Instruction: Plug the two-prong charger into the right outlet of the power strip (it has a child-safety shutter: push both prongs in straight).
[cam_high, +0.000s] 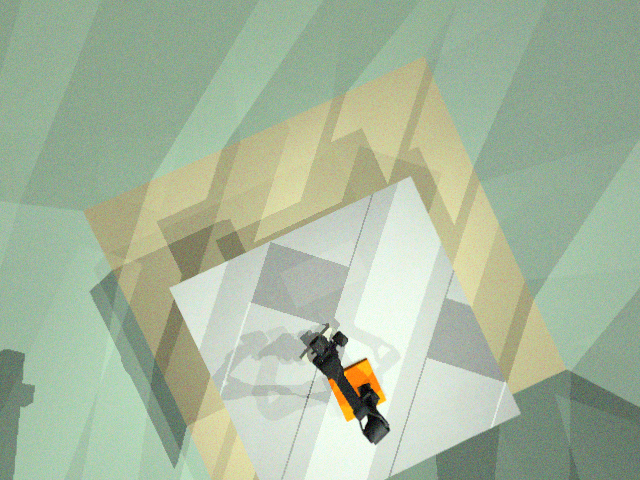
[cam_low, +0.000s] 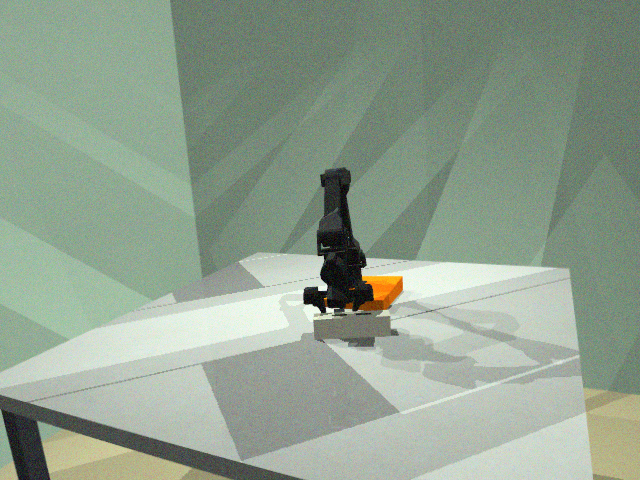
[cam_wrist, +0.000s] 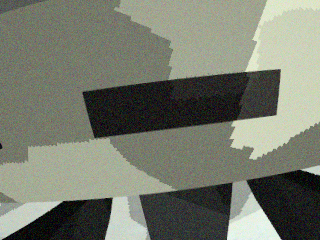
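Right now the black two-prong charger is 20 mm ahead of my gripper tip, 10 mm to the left of it and 10 mm above it.
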